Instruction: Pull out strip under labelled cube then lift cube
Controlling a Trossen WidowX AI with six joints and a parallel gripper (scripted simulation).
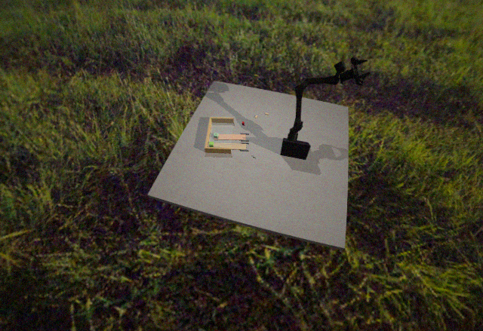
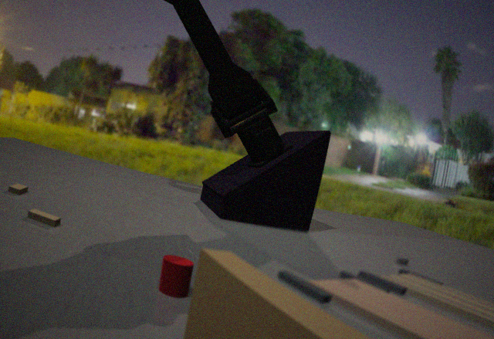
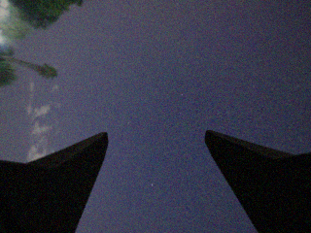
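The red cylinder lies 79 cm ahead of my gripper tip, 63 cm below it and 10 cm to the left of it.
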